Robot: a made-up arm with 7 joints.
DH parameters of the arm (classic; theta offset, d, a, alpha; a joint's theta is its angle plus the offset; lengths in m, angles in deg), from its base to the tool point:
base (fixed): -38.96 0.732 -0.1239 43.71
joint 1: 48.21 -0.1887 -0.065 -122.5
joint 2: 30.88 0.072 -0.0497 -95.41
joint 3: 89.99 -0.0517 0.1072 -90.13
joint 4: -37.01 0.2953 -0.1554 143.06
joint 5: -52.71 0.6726 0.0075 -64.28
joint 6: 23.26 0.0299 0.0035 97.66
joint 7: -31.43 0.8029 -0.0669 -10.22
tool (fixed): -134.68 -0.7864 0 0
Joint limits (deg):
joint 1: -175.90..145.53
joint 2: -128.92..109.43
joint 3: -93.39..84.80
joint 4: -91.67..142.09
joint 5: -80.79..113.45
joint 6: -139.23..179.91
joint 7: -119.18..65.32
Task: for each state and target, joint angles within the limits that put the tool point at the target. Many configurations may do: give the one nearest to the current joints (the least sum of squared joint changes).
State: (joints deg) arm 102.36 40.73 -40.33 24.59 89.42 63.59 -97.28
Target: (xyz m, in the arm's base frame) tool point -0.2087 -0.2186 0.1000
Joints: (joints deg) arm 94.27 59.89 -54.97 9.70 89.39 68.24 -109.56
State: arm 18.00 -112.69 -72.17 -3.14 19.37 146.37 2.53
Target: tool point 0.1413 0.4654 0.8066
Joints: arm -3.07 -120.99 -57.31 22.74 30.23 141.50 -12.80
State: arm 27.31 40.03 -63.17 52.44 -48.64 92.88 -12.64
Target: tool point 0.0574 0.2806 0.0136
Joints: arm 36.10 29.09 -50.12 66.50 -46.55 93.61 -14.47
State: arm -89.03 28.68 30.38 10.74 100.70 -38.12 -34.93
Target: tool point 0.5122 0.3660 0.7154
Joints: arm -89.43 26.72 -33.02 -19.83 82.96 -44.65 -53.38
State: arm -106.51 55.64 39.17 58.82 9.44 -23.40 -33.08
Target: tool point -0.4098 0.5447 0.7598
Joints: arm -81.18 57.69 41.10 70.49 14.09 -32.72 -18.04
